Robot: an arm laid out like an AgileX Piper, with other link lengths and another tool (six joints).
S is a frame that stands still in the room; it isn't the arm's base.
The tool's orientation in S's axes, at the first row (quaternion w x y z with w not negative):
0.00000, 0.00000, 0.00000, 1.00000
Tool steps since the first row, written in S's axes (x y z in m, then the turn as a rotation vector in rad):
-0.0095, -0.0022, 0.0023, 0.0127, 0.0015, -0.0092
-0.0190, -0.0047, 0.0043, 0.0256, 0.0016, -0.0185
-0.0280, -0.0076, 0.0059, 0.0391, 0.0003, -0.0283
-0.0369, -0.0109, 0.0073, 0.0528, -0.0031, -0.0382
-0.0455, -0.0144, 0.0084, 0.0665, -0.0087, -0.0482
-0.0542, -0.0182, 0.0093, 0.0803, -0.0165, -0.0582
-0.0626, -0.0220, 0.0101, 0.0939, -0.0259, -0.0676
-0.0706, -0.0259, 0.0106, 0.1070, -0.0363, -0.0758
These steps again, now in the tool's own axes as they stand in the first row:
0.0095, 0.0022, 0.0023, -0.0127, -0.0015, -0.0092
0.0190, 0.0047, 0.0043, -0.0256, -0.0016, -0.0185
0.0280, 0.0076, 0.0059, -0.0391, -0.0003, -0.0283
0.0369, 0.0109, 0.0073, -0.0528, 0.0031, -0.0382
0.0455, 0.0144, 0.0084, -0.0665, 0.0087, -0.0482
0.0542, 0.0182, 0.0093, -0.0803, 0.0165, -0.0582
0.0626, 0.0220, 0.0101, -0.0939, 0.0259, -0.0676
0.0706, 0.0259, 0.0106, -0.1070, 0.0363, -0.0758

